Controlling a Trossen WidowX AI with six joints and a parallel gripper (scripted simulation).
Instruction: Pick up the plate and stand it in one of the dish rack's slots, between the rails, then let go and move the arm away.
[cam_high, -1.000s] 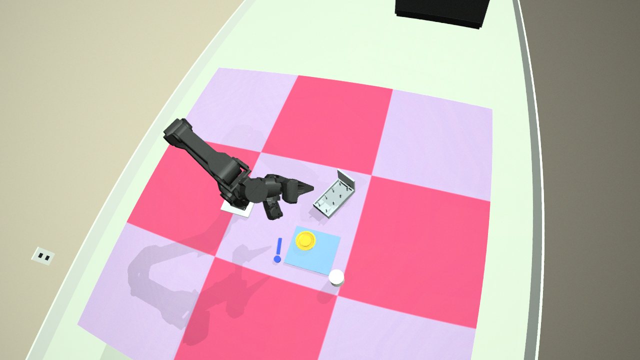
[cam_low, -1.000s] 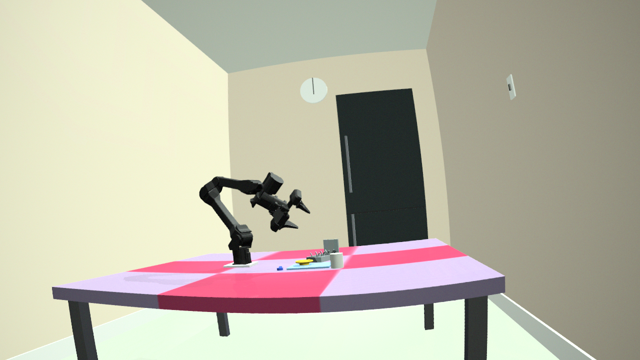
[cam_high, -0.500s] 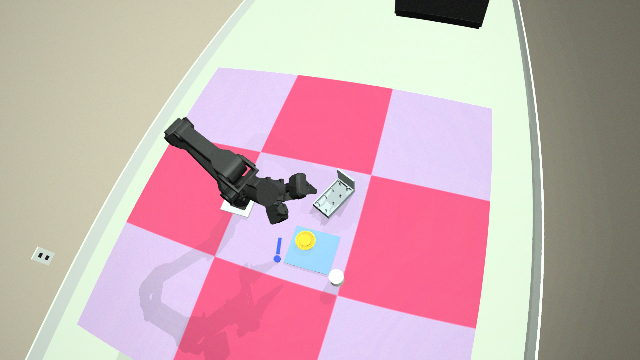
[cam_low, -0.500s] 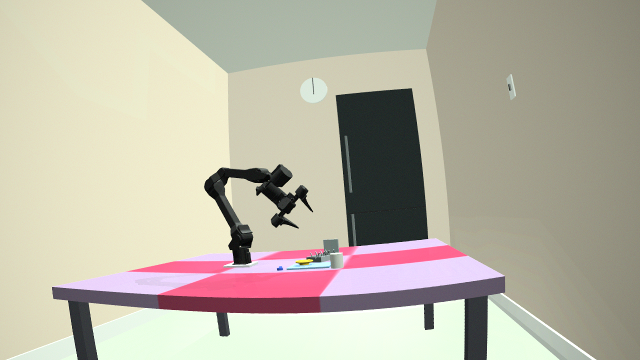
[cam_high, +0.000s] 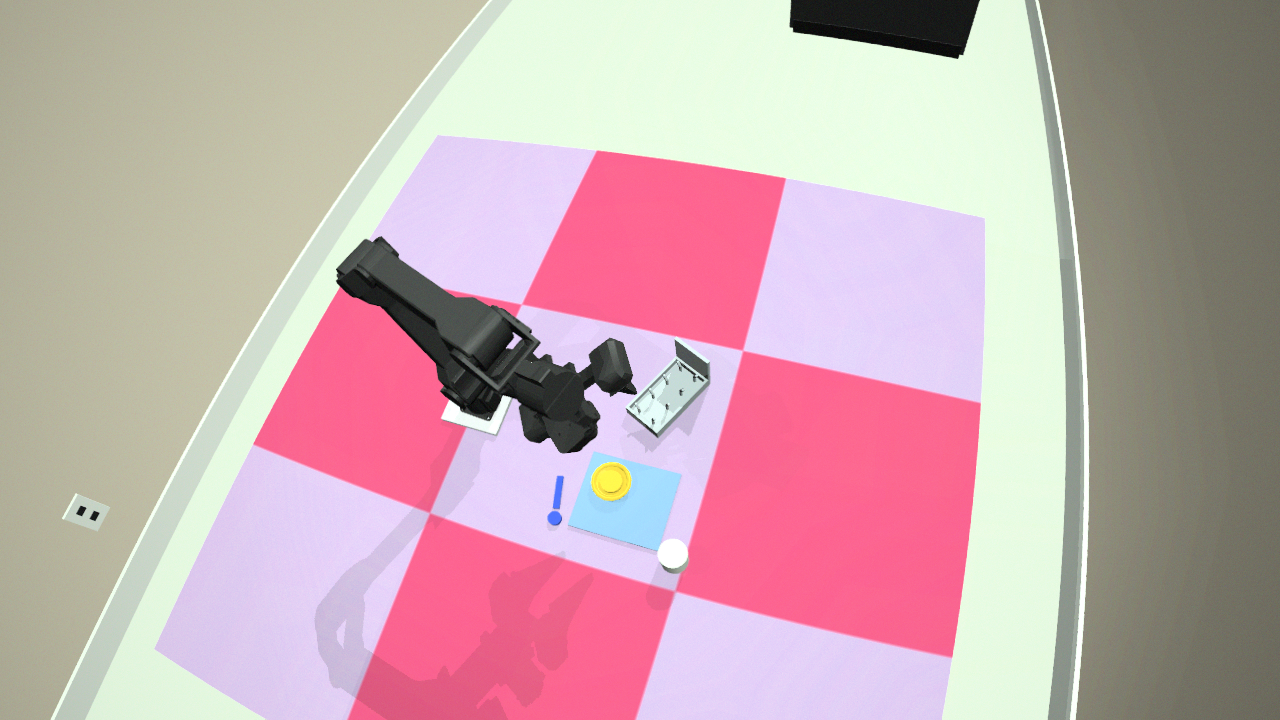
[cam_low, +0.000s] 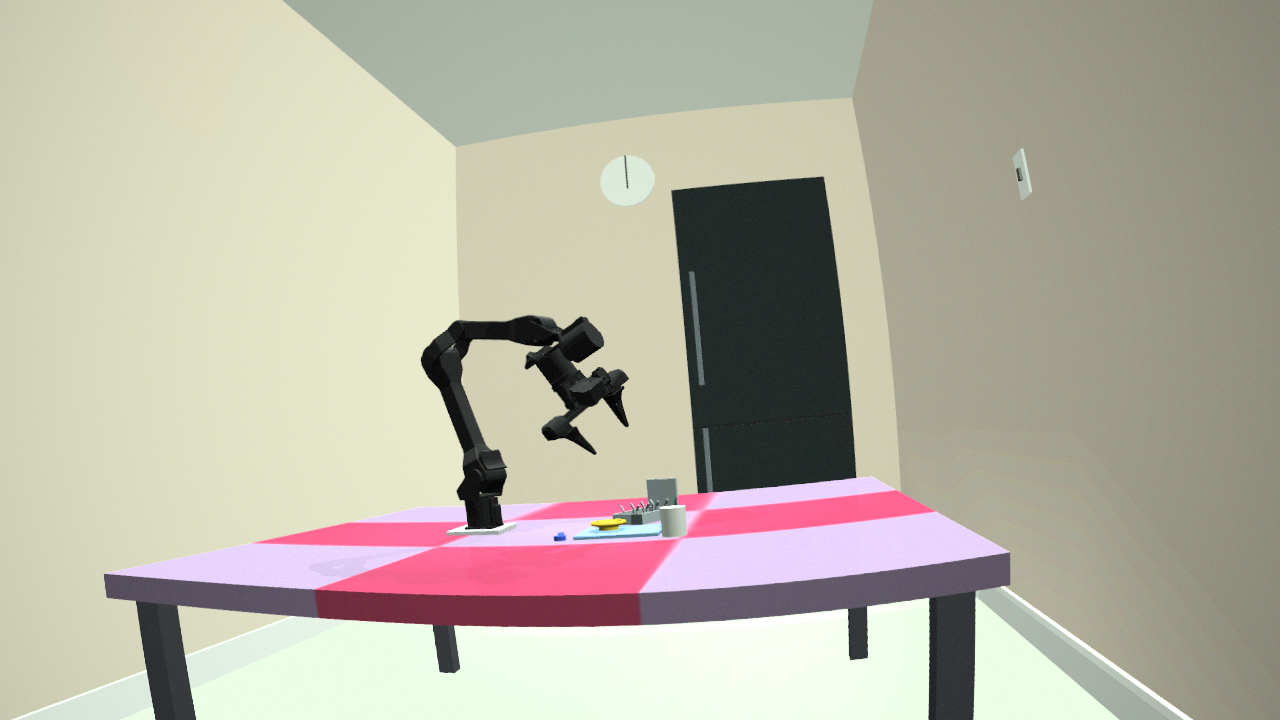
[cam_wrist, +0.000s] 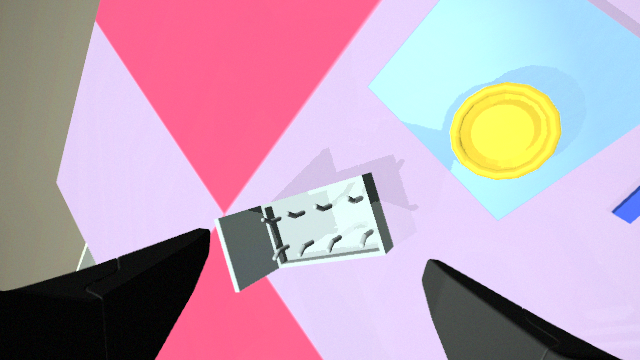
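Now: the yellow plate 70 mm to the right of my gripper tip and 150 mm below it. From my gripper tip the other things lie so: light blue mat (30 mm ahead, 90 mm to the right, 170 mm below); grey dish rack (30 mm ahead, 110 mm to the left, 150 mm below); blue spoon (70 mm behind, 130 mm to the right, 170 mm below).
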